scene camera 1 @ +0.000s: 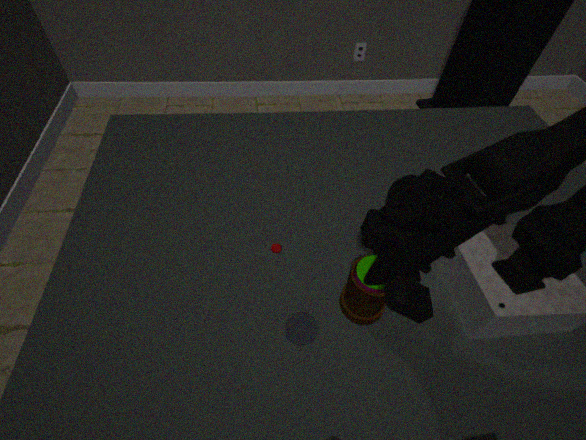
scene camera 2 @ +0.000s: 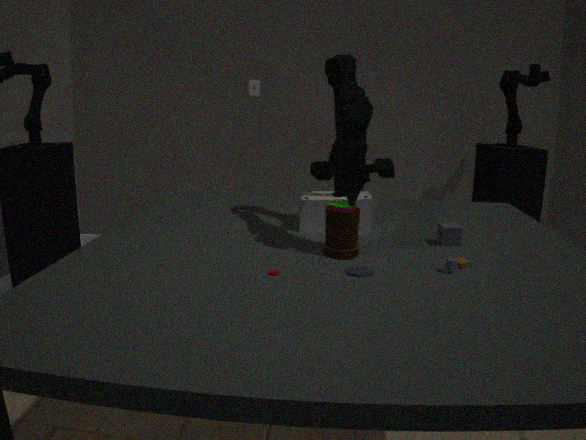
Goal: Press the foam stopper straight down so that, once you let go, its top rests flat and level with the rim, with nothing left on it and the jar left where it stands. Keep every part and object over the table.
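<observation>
An upright brown jar (scene camera 1: 361,306) (scene camera 2: 342,231) stands on the table, with an orange band near its foot and a magenta rim (scene camera 2: 345,209). The bright green foam stopper (scene camera 1: 365,266) (scene camera 2: 338,204) is in the jar's mouth. A thin part of it shows above the rim in the scene camera 2 view, looking lower toward the right. My gripper (scene camera 1: 371,280) (scene camera 2: 352,202) is shut and empty, pointing down, with its tips at the stopper's top, on the right side in the scene camera 2 view. The gripper hides part of the stopper, so its exact tilt is hard to tell.
A red disc (scene camera 1: 276,248) (scene camera 2: 273,273) and a flat grey disc (scene camera 1: 301,328) (scene camera 2: 359,271) lie near the jar. A white box (scene camera 2: 310,216) stands behind it. A grey cube (scene camera 2: 450,235), a small grey cylinder (scene camera 2: 451,265) and an orange piece (scene camera 2: 464,262) are at the right.
</observation>
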